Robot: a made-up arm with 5 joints.
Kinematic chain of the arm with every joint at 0, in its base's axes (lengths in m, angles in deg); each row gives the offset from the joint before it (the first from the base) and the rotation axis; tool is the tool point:
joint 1: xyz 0 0 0.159 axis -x
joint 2: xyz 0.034 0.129 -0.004 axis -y
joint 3: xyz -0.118 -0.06 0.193 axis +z
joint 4: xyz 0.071 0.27 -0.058 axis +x
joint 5: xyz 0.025 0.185 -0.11 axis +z
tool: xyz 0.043 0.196 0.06
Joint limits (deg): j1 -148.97..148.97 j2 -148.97..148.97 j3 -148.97..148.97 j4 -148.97..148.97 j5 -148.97..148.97
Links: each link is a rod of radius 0.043 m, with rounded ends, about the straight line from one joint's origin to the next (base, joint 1, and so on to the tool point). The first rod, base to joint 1, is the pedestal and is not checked.
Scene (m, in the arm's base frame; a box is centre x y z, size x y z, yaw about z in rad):
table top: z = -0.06
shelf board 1: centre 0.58 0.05 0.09 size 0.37 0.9 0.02 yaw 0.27
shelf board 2: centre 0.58 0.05 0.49 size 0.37 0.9 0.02 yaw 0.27
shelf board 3: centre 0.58 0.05 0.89 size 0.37 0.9 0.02 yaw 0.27
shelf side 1: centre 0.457 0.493 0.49 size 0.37 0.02 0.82 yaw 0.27
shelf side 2: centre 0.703 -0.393 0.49 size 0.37 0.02 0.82 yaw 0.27
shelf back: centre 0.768 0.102 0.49 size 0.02 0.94 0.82 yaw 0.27
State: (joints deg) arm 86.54 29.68 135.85 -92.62 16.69
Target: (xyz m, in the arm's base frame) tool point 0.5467 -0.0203 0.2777
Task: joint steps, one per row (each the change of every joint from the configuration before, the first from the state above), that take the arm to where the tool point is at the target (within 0.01 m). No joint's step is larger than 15 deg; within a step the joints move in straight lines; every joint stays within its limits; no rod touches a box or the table.
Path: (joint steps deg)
1: 3.00 14.50 -0.33 3.01 -0.85
2: 2.99 14.51 -0.34 3.01 -0.85
3: 3.00 14.50 -0.33 3.01 -0.86
4: 3.00 14.51 -0.34 3.01 -0.85
5: 3.00 14.50 -0.33 3.01 -0.85
6: 2.99 14.51 -0.33 3.02 -0.85
7: 3.00 14.50 -0.34 3.01 -0.85
8: 3.00 14.51 -0.33 3.01 -0.86

